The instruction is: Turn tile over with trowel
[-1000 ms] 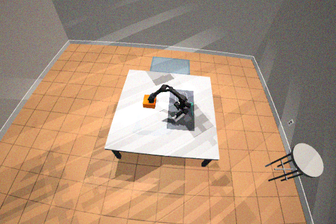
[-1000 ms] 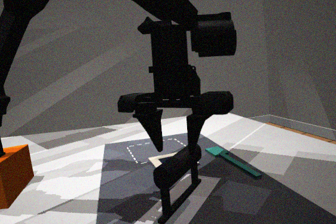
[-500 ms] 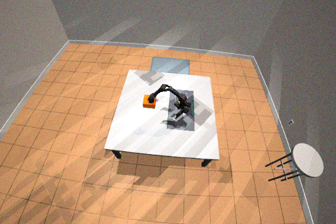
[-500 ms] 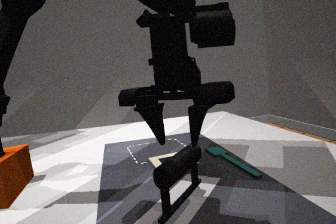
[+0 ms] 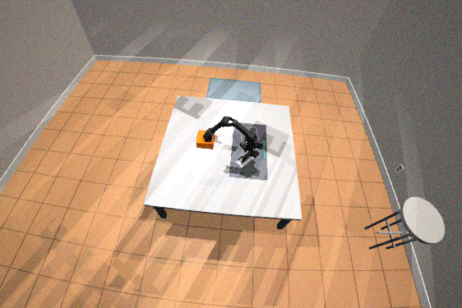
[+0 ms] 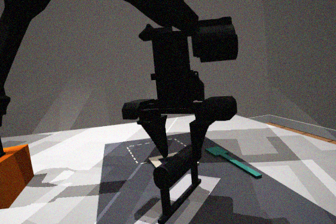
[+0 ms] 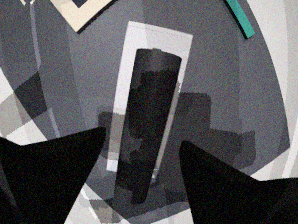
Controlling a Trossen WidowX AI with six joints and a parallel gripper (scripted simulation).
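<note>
My gripper tip is 2 cm short of the dark mat, 12 cm to the right of it and 10 cm above it. The rest, counted from my gripper tip: teal strip: 16 cm ahead, 14 cm to the left, 8 cm below; cream tile: 3 cm ahead, 18 cm to the left, 8 cm below.
</note>
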